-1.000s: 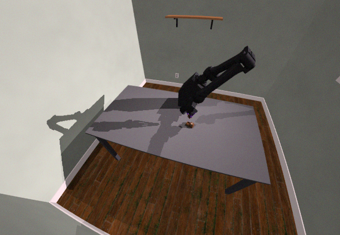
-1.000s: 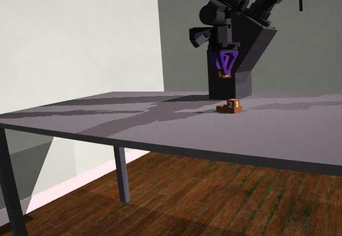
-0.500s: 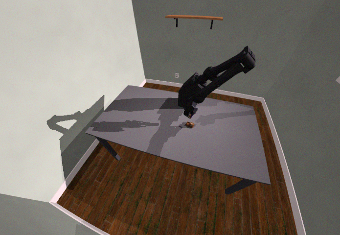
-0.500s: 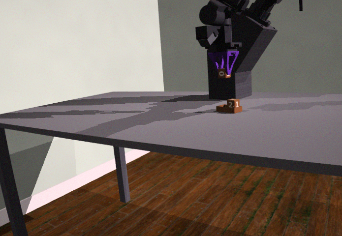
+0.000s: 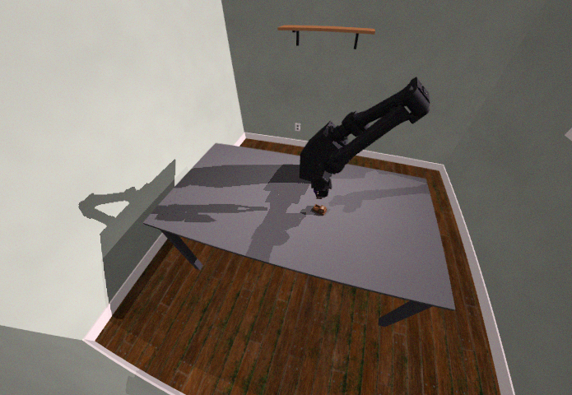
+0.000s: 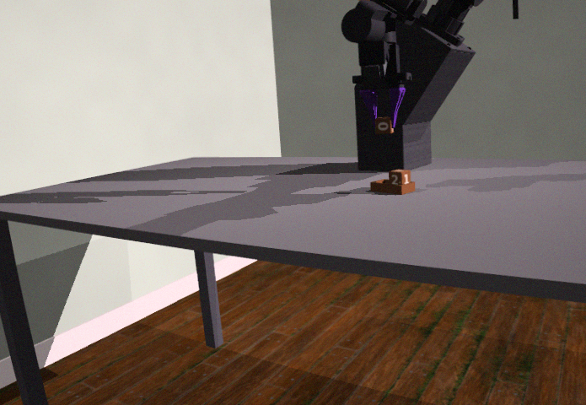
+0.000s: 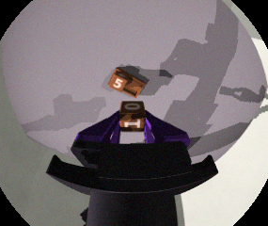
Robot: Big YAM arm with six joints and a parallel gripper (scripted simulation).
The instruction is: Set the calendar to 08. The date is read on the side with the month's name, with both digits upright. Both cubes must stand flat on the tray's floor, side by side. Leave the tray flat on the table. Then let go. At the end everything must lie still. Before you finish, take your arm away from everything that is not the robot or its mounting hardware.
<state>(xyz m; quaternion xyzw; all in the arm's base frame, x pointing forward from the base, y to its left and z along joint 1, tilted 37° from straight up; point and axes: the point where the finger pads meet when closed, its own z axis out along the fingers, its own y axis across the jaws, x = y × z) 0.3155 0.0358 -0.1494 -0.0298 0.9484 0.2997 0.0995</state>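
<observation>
Now: hand right at the brown digit cube. Also, from my hand: brown calendar tray: 1 cm ahead, 1 cm to the left, 12 cm below.
</observation>
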